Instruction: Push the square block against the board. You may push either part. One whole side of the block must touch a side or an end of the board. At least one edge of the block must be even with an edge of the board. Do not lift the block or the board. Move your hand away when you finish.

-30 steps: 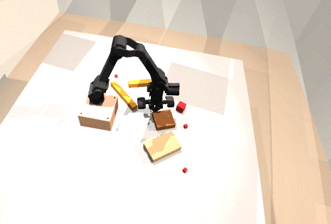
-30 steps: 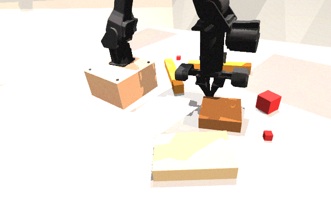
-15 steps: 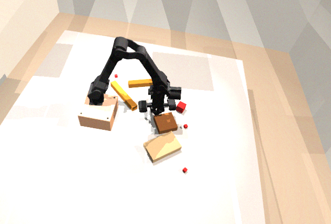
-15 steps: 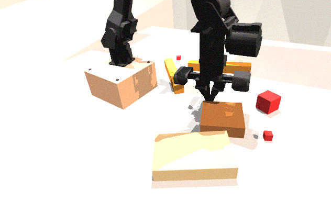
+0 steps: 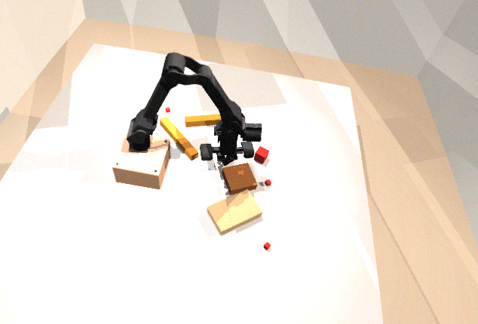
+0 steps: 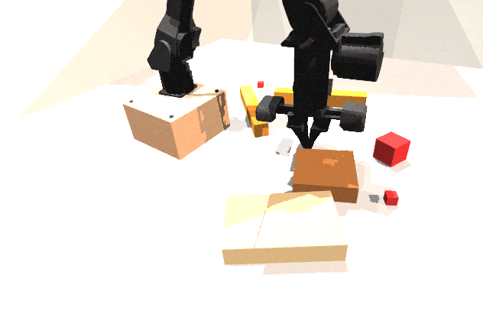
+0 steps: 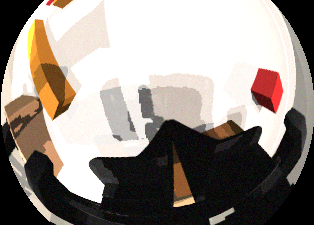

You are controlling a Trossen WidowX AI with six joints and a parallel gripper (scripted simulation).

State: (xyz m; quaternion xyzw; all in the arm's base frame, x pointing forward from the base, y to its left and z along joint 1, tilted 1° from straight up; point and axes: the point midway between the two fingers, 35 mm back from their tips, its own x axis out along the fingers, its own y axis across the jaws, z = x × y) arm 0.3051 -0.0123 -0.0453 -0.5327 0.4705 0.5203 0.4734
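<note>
Now: the red cube 140 mm ahead of my gripper tip, 40 mm to the left of it and 10 mm above it. Also, from my gripper tip: square block (50 mm ahead, 70 mm to the right, 10 mm above); then pale yellow slab (20 mm ahead, 200 mm to the right, 10 mm above).
</note>
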